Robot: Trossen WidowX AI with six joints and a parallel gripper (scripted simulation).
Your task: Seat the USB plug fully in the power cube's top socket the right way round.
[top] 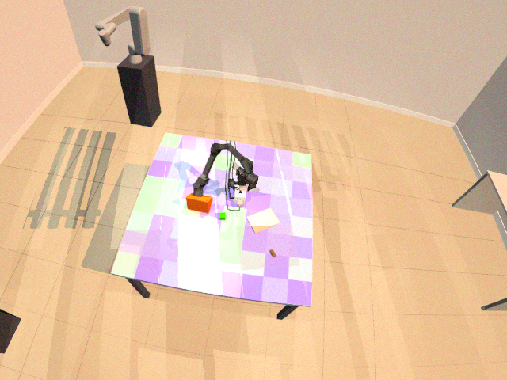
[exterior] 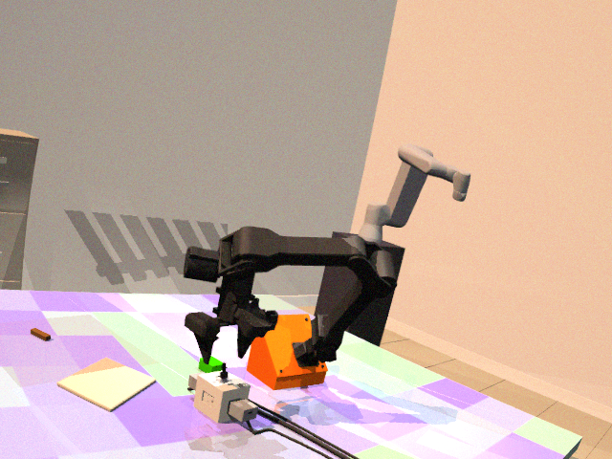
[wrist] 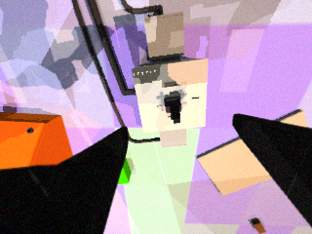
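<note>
The dark USB plug lies 10 mm to the left of my gripper tip and 20 mm below it. The rest, counted from my gripper tip: small green block 90 mm behind, 180 mm to the right, 100 mm below; flat tan board 200 mm ahead, 130 mm to the right, 110 mm below; socket 10 mm to the left, 50 mm below.
</note>
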